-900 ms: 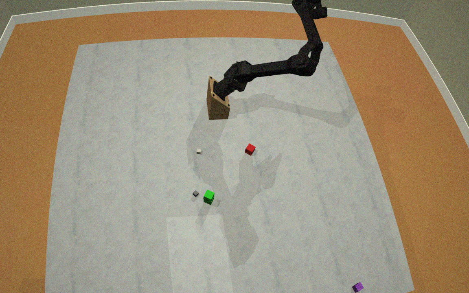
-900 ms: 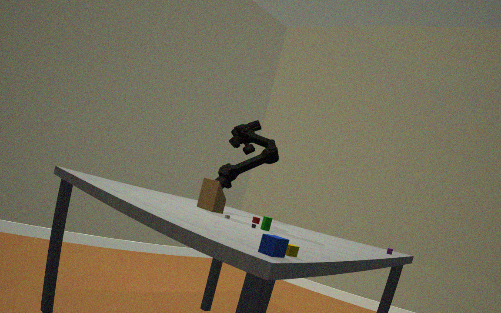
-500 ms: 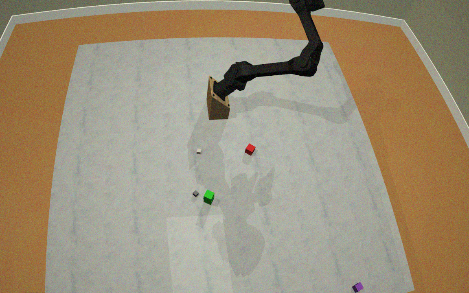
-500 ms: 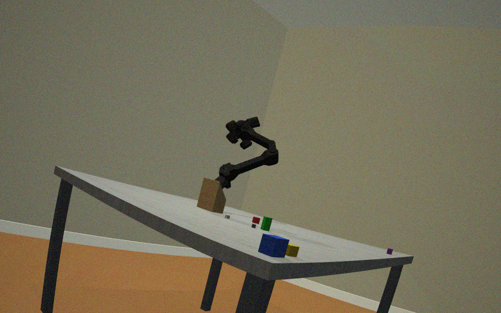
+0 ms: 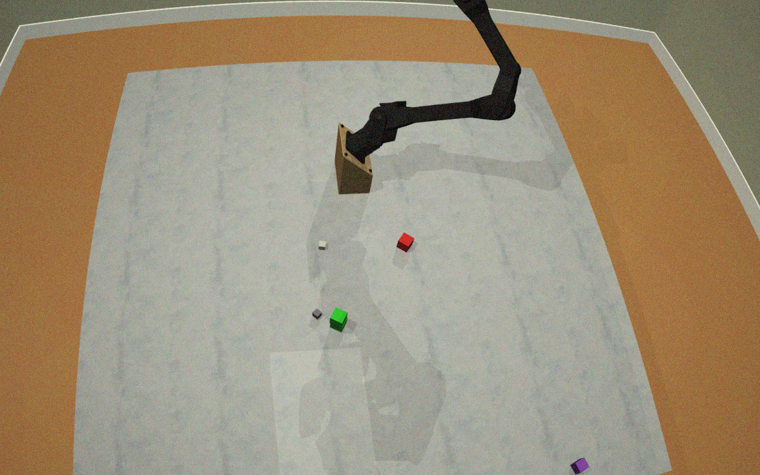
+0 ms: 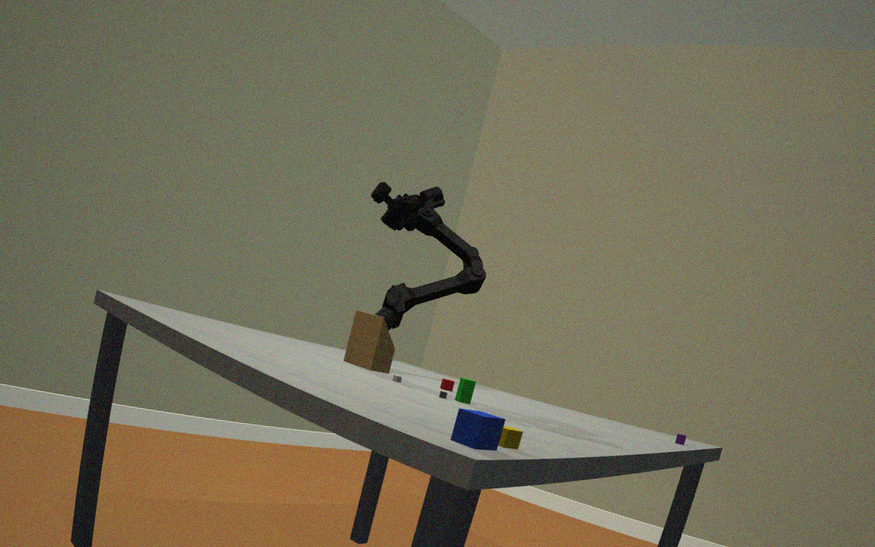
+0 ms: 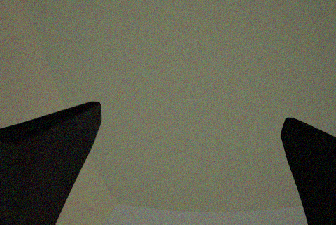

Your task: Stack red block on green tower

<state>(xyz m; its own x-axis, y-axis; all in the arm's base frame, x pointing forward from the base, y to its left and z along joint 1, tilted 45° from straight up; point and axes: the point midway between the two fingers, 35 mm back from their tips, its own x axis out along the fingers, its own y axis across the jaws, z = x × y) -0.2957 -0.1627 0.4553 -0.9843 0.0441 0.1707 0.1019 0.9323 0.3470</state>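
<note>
Now: gripper tip 58 cm short of the red block, 8 cm to the left of it and 48 cm above it. Also, from my gripper tip: dark grey cube (77 cm ahead, 26 cm to the right, 49 cm below); then purple cube (111 cm ahead, 30 cm to the left, 48 cm below); then white cube (60 cm ahead, 26 cm to the right, 49 cm below).
</note>
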